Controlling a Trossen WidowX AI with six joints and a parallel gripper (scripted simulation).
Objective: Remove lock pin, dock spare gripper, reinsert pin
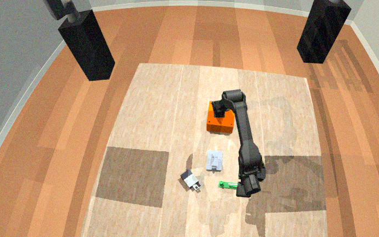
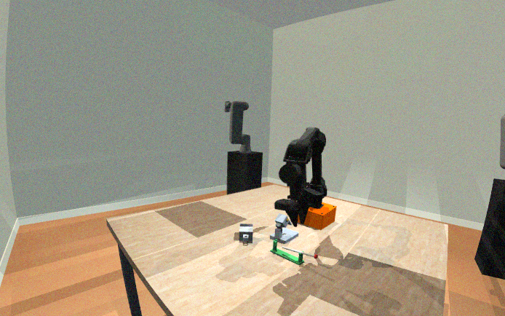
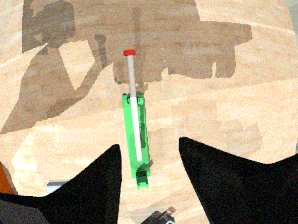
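The green cradle is 1 cm behind my gripper tip, 4 cm to the right of it and 12 cm below it. The rest, counted from my gripper tip: spare gripper 3 cm behind, 25 cm to the right, 12 cm below; then mount 13 cm behind, 13 cm to the right, 9 cm below.
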